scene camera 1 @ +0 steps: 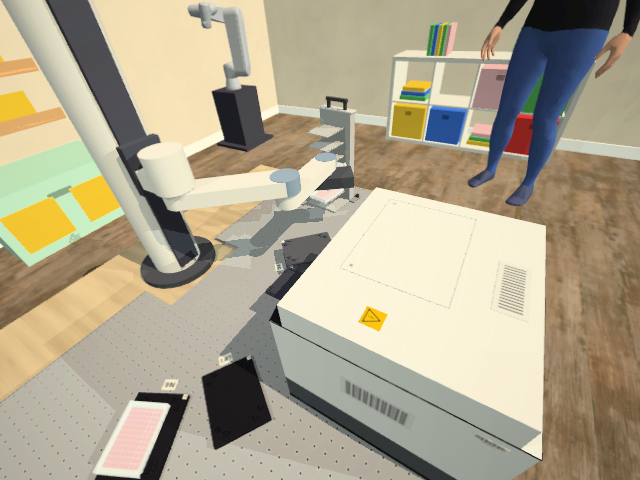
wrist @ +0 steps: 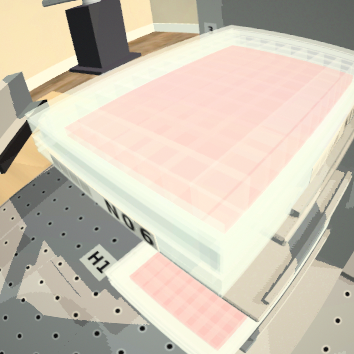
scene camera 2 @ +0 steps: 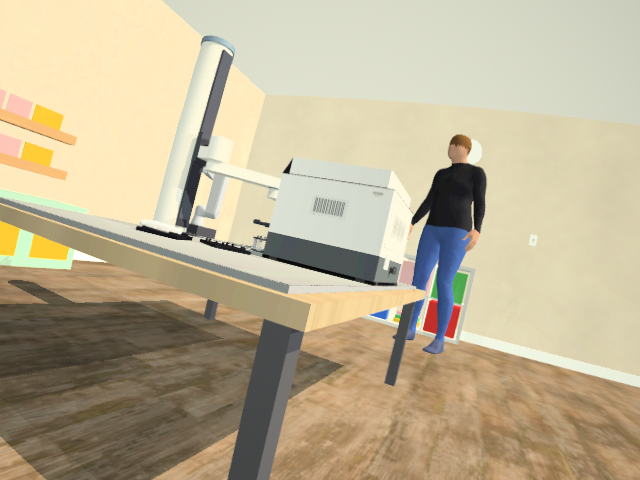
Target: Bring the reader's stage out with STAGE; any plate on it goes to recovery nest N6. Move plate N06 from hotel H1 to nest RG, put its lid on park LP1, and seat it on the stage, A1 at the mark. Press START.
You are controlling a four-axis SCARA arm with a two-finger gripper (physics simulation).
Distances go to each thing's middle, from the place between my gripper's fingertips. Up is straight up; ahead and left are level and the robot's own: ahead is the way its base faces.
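My hand is 17 cm above the H1 label (wrist: pixel 97 260), 9 cm past it and 4 cm to the left of it. There is also the black LP1 pad (scene camera 1: pixel 236 405), which is 16 cm below my hand, 22 cm ahead of it and 80 cm to the right of it.
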